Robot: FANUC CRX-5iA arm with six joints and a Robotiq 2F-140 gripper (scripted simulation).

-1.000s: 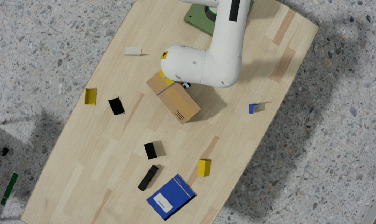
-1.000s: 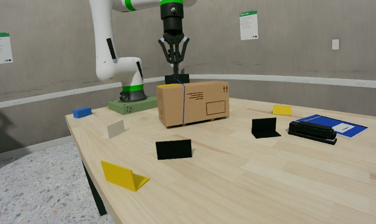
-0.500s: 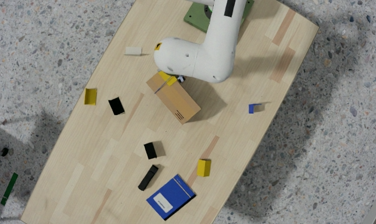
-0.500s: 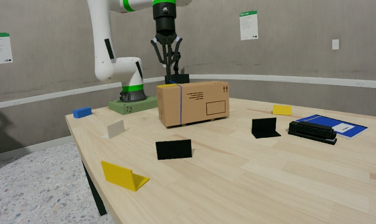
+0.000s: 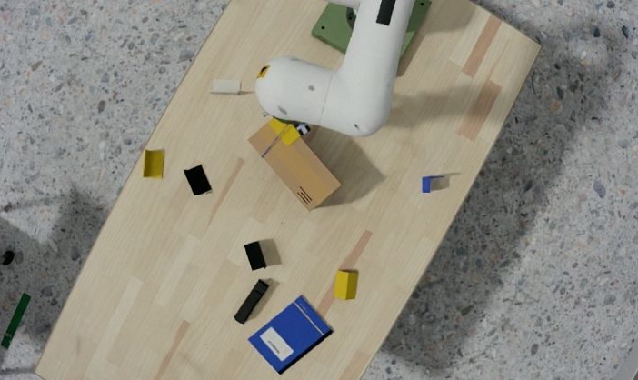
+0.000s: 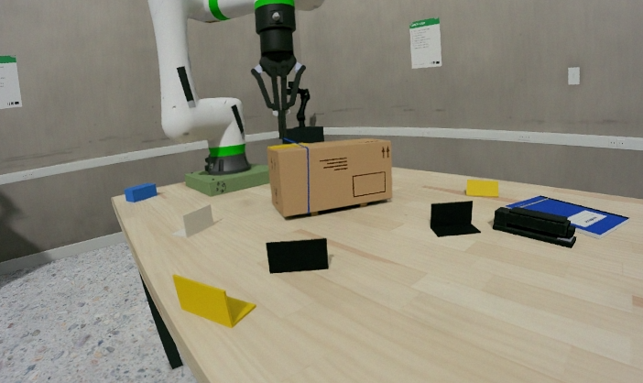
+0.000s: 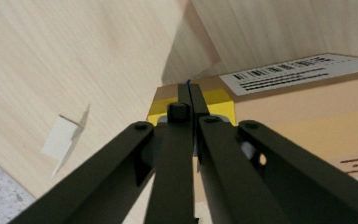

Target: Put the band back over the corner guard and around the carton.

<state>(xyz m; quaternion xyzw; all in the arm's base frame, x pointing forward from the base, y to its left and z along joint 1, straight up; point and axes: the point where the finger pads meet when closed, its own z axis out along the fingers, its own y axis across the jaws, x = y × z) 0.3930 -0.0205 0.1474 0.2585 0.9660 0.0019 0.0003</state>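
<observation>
Now: hand 2 cm short of the yellow corner guard, 1 cm to the left of it and 6 cm above it. The rest, counted from my hand: blue corner guard: 6 cm behind, 41 cm to the left, 15 cm below; then white corner guard: 1 cm ahead, 24 cm to the right, 18 cm below; then brown carton: 9 cm ahead, 5 cm to the left, 11 cm below.
</observation>
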